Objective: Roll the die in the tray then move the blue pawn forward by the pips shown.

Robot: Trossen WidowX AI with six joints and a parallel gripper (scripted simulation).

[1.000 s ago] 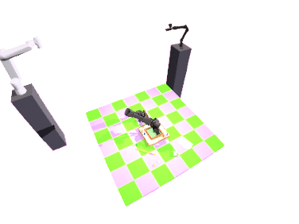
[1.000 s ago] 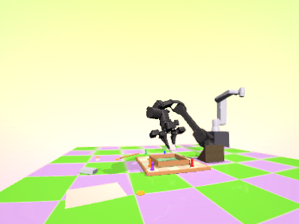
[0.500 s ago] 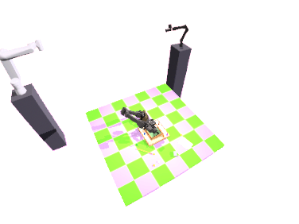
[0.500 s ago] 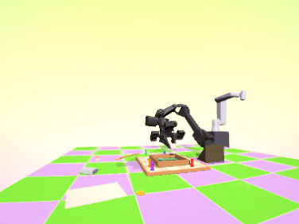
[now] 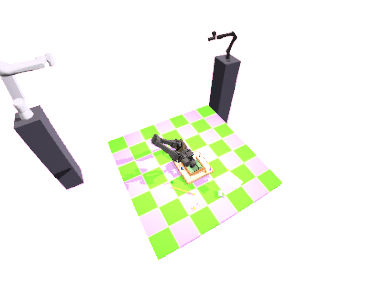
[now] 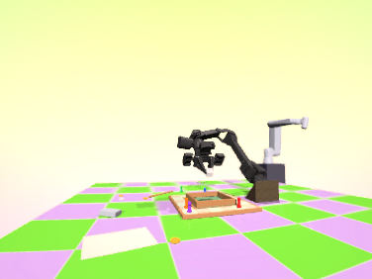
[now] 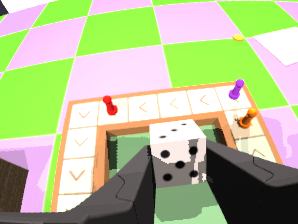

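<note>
Now: gripper tip right at the white die. Also, from my gripper tip: blue pawn (2 cm behind, 12 cm to the right, 10 cm below); then orange pawn (11 cm ahead, 7 cm to the left, 10 cm below); then green tray (12 cm below).
</note>
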